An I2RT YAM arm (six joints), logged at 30 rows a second.
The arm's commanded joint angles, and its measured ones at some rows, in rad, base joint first. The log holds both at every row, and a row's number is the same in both.
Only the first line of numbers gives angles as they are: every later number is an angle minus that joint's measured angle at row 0.
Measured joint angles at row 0:
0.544 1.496 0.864 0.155 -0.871 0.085
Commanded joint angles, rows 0 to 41:
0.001 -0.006 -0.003 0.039 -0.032 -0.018
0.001 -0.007 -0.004 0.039 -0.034 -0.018
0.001 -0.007 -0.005 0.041 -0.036 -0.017
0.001 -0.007 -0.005 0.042 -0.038 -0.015
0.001 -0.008 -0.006 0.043 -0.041 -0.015
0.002 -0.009 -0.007 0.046 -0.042 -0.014
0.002 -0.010 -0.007 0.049 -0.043 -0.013
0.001 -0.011 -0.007 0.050 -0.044 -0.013
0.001 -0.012 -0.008 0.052 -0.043 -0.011
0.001 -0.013 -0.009 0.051 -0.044 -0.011
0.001 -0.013 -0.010 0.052 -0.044 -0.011
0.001 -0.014 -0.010 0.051 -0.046 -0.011
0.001 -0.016 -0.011 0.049 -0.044 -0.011
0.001 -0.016 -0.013 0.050 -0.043 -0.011
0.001 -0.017 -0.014 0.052 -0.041 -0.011
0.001 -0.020 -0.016 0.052 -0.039 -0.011
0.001 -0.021 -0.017 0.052 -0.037 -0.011
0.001 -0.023 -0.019 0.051 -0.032 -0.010
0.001 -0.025 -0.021 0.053 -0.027 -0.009
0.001 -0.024 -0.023 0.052 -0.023 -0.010
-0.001 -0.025 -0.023 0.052 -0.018 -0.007
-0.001 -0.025 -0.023 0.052 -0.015 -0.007
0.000 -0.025 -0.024 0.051 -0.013 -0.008
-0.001 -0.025 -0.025 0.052 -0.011 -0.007
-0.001 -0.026 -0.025 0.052 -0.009 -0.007
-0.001 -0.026 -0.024 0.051 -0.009 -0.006
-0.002 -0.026 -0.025 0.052 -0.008 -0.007
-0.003 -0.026 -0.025 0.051 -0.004 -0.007
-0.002 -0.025 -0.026 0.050 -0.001 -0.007
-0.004 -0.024 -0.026 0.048 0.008 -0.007
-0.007 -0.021 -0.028 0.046 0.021 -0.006
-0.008 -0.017 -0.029 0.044 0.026 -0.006
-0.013 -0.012 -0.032 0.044 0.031 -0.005
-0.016 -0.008 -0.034 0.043 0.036 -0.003
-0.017 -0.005 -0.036 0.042 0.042 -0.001
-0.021 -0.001 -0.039 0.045 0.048 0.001
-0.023 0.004 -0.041 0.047 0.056 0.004
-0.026 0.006 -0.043 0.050 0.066 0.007
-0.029 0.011 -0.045 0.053 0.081 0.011
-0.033 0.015 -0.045 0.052 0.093 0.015
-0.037 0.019 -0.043 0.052 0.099 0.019
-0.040 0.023 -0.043 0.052 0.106 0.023
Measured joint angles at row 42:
-0.034 0.013 -0.044 0.012 0.070 0.012
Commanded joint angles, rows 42 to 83:
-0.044 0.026 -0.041 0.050 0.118 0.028
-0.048 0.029 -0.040 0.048 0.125 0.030
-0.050 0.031 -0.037 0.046 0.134 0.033
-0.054 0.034 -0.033 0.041 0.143 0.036
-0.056 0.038 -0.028 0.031 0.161 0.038
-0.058 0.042 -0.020 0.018 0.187 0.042
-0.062 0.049 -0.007 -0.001 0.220 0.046
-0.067 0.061 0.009 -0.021 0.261 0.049
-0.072 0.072 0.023 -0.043 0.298 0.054
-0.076 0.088 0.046 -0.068 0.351 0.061
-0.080 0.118 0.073 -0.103 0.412 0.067
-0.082 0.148 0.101 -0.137 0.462 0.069
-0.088 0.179 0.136 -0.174 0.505 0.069
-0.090 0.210 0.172 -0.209 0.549 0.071
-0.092 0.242 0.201 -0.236 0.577 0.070
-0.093 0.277 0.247 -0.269 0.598 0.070
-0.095 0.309 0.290 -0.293 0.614 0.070
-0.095 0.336 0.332 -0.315 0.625 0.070
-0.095 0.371 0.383 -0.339 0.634 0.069
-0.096 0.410 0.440 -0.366 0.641 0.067
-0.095 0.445 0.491 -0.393 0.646 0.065
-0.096 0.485 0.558 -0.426 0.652 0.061
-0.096 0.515 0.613 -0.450 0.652 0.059
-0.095 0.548 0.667 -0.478 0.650 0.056
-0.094 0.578 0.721 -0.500 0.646 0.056
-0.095 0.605 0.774 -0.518 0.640 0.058
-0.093 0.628 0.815 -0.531 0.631 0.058
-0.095 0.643 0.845 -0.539 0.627 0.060
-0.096 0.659 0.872 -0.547 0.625 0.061
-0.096 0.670 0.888 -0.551 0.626 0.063
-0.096 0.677 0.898 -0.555 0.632 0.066
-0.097 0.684 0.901 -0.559 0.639 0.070
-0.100 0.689 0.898 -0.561 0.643 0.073
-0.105 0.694 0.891 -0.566 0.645 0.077
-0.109 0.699 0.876 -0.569 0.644 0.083
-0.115 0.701 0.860 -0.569 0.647 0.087
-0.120 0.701 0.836 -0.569 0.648 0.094
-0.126 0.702 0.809 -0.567 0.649 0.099
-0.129 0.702 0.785 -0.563 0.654 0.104
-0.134 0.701 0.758 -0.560 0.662 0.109
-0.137 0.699 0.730 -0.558 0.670 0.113
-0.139 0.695 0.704 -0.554 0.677 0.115
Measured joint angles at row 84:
-0.136 0.697 0.744 -0.552 0.649 0.098
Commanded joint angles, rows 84 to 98:
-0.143 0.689 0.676 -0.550 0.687 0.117
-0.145 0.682 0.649 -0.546 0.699 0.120
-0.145 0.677 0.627 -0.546 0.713 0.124
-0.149 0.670 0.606 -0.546 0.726 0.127
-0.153 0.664 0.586 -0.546 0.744 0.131
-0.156 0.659 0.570 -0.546 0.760 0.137
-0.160 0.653 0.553 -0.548 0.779 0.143
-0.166 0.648 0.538 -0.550 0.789 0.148
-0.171 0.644 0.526 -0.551 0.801 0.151
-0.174 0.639 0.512 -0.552 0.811 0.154
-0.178 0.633 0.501 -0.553 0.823 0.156
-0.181 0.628 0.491 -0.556 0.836 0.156
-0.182 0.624 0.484 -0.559 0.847 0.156
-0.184 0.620 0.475 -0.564 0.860 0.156
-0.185 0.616 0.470 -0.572 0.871 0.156
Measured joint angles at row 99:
-0.183 0.631 0.481 -0.576 0.815 0.147
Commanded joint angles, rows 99 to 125:
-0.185 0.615 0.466 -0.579 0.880 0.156
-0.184 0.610 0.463 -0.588 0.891 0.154
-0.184 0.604 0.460 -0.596 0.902 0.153
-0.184 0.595 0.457 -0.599 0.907 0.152
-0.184 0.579 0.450 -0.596 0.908 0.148
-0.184 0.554 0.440 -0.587 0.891 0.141
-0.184 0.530 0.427 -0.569 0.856 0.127
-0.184 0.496 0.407 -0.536 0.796 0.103
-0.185 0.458 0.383 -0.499 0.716 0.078
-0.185 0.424 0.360 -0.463 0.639 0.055
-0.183 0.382 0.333 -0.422 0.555 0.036
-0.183 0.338 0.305 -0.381 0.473 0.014
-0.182 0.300 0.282 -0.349 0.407 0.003
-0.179 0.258 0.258 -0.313 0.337 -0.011
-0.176 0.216 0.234 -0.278 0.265 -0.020
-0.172 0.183 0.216 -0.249 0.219 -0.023
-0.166 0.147 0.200 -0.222 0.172 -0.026
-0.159 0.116 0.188 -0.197 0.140 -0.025
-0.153 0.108 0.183 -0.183 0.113 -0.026
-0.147 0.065 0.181 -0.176 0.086 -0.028
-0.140 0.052 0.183 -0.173 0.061 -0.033
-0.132 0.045 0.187 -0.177 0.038 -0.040
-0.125 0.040 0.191 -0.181 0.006 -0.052
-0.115 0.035 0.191 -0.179 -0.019 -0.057
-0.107 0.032 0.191 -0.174 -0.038 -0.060
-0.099 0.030 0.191 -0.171 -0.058 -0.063
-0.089 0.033 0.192 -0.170 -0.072 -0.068
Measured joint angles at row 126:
-0.107 0.035 0.187 -0.224 0.051 -0.028
